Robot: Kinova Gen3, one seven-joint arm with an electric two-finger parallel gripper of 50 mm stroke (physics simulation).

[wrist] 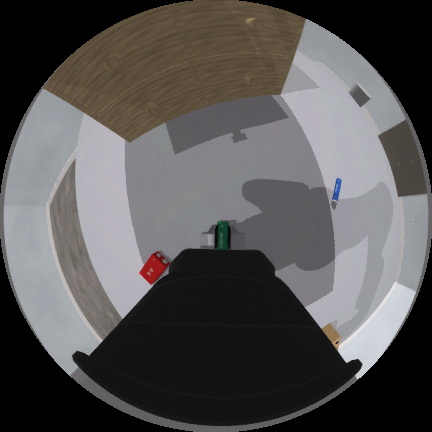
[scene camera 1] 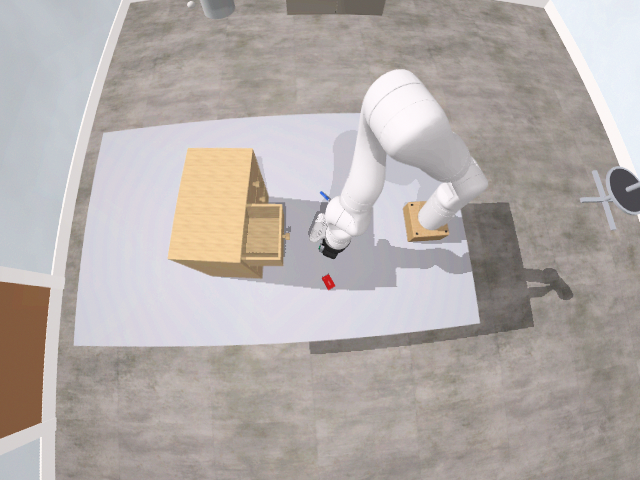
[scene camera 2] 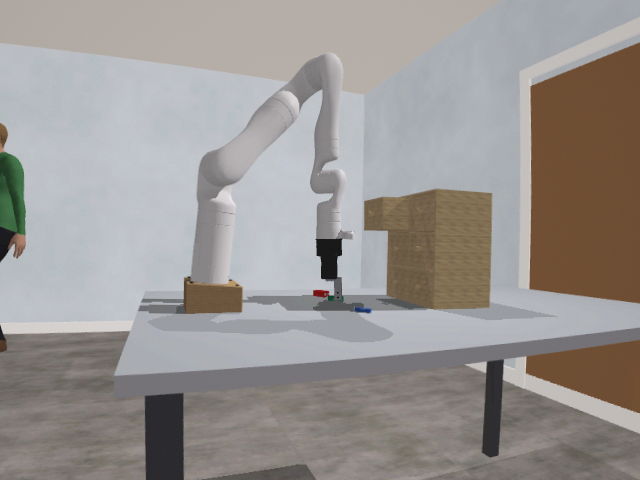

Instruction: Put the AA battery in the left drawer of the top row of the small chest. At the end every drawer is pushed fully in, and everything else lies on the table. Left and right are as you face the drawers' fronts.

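Frame: origin at the arm's base, x ahead, y left, z up, level; metres.
Seen in the pictures: gripper, fingertip midpoint: (wrist: 222,233) (scene camera 1: 323,249) (scene camera 2: 338,299); arm's base at its link origin: (scene camera 1: 430,217) (scene camera 2: 209,281).
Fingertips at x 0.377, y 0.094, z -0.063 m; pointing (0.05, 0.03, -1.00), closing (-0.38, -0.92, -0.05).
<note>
Offsets run from my fingertips to a thing's top centre. "spot": to the spot under its first point.
The green AA battery {0.009 m back, 0.004 m left, 0.011 m up} (scene camera 1: 321,248) (scene camera 2: 332,298) (wrist: 223,236) lies between the fingertips of my gripper (scene camera 2: 337,296) (wrist: 222,233), which is shut on it. The gripper points down, at table level; I cannot tell whether the battery touches the table. In scene camera 1 the hand mostly hides the fingers. The small wooden chest {0.293 m ahead, 0.055 m right, 0.318 m up} (scene camera 1: 212,201) (scene camera 2: 462,248) (wrist: 200,65) stands beyond, its fronts facing the arm. The left drawer of the top row {spot: 0.117 m ahead, 0.009 m right, 0.276 m up} (scene camera 1: 282,222) (scene camera 2: 373,214) is pulled out, and its inside looks empty. The other drawers look pushed in.
A red block-shaped battery {0.014 m back, 0.114 m left, 0.013 m up} (scene camera 1: 328,281) (scene camera 2: 321,293) (wrist: 154,267) lies on the table near the gripper. A thin blue battery-like cylinder {0.010 m back, 0.198 m right, 0.006 m up} (scene camera 1: 324,195) (scene camera 2: 362,310) (wrist: 337,190) lies on its other side. The pulled-out drawer overhangs the table between chest and hand. The arm stands on a wooden base (scene camera 1: 410,227) (scene camera 2: 212,299).
</note>
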